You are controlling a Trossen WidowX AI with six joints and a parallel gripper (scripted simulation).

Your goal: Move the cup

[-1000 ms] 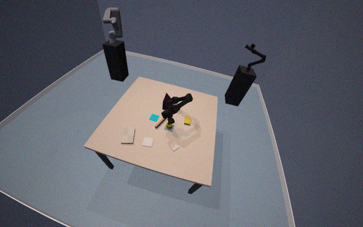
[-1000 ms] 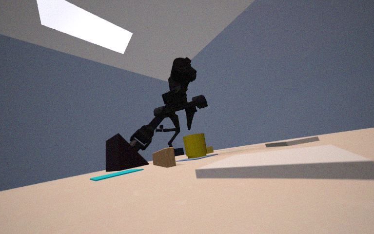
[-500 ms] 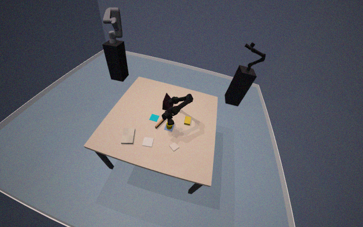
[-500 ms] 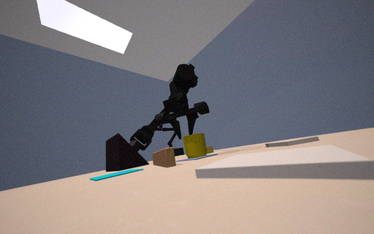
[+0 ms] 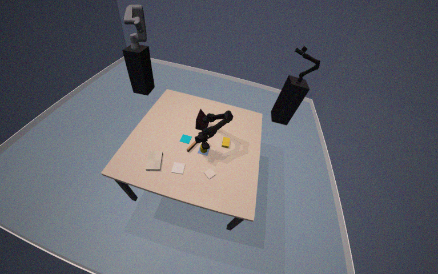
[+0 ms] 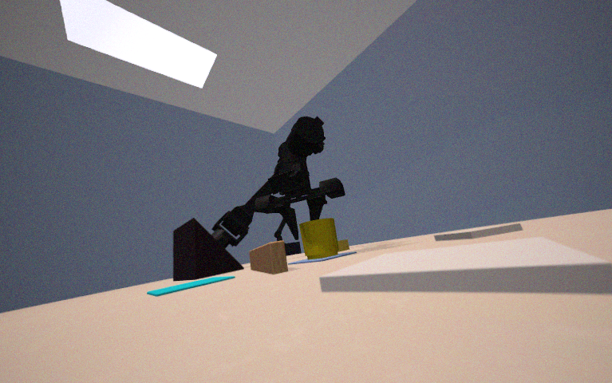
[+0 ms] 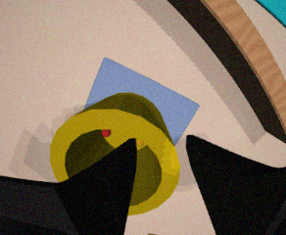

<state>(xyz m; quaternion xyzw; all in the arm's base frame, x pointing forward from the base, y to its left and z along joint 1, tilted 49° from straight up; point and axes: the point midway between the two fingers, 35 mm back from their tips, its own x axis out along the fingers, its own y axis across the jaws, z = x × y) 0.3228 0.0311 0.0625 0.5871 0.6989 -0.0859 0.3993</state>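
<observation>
The cup is 20 mm ahead of my gripper tip, 10 mm to the left of it and 10 mm below it. Round my gripper tip: red marble (40 mm ahead, 30 mm below, 20 mm to the left); then blue pad (50 mm below, 20 mm to the left, 20 mm ahead); then curved wooden block (90 mm to the right, 30 mm below, 20 mm behind).
</observation>
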